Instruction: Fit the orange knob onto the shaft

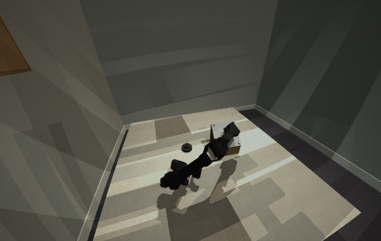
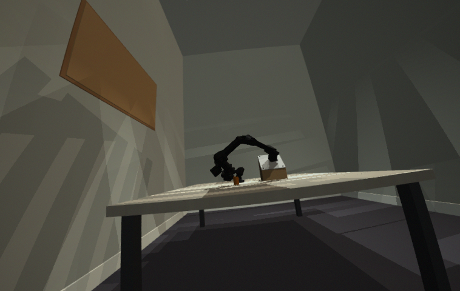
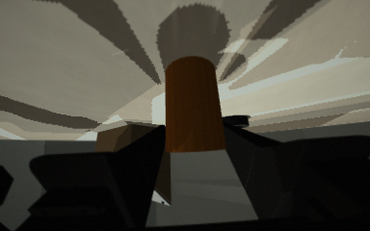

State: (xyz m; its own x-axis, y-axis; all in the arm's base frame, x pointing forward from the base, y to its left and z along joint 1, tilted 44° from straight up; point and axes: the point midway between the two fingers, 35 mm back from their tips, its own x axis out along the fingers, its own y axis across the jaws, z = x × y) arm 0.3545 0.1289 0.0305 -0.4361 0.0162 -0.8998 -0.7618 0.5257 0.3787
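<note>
My gripper tip is 2 cm short of the orange knob, 2 cm to the right of it and 1 cm above it. Also, from my gripper tip: dark round pedestal 3 cm behind, 19 cm to the right, 1 cm below.
</note>
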